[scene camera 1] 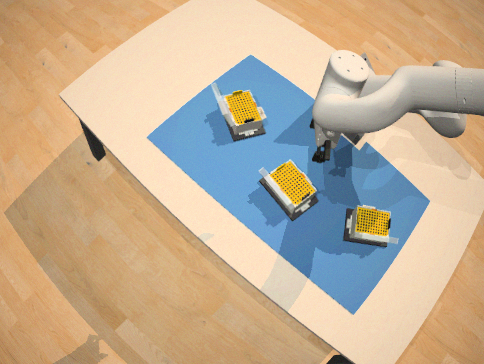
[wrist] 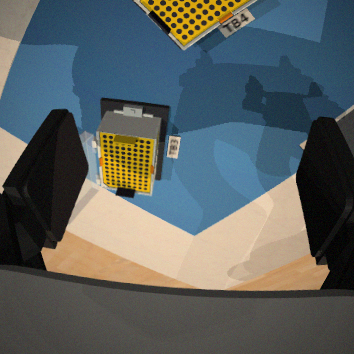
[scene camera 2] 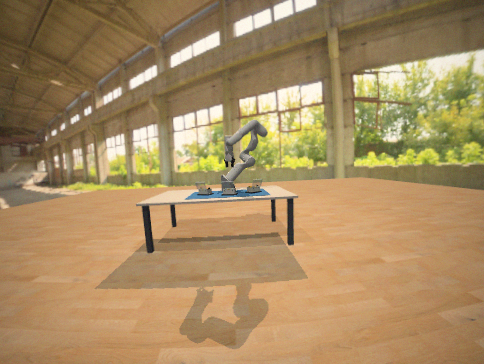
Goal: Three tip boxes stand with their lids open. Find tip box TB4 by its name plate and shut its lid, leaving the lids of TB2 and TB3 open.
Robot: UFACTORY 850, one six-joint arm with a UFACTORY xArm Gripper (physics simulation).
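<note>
Tip box TB4 (scene camera 1: 292, 184) (scene camera 2: 229, 190) (wrist: 195, 17) is the middle box, with yellow perforated top. Its clear lid (scene camera 1: 264, 173) stands open along the box's lower-left side in scene camera 1. Its name plate (wrist: 237, 23) reads TB4; the wrist view cuts off the rest of the box and its lid. TB3 (scene camera 1: 372, 221) (scene camera 2: 254, 189) (wrist: 127, 160), with its plate (wrist: 173, 147), and TB2 (scene camera 1: 243, 107) (scene camera 2: 204, 190), whose plate is unreadable, also have open lids. My gripper (scene camera 1: 321, 153) (scene camera 2: 229, 162) (wrist: 190, 140) is open and empty, high above the mat, beside TB4.
The boxes stand on a blue mat (scene camera 1: 195, 145) (wrist: 225, 210) on a pale table (scene camera 1: 120, 90) (scene camera 2: 165, 198). TB2 is toward one mat end, TB3 near the other. The arm (scene camera 1: 395, 100) (scene camera 2: 244, 132) reaches over the mat from the table's far side.
</note>
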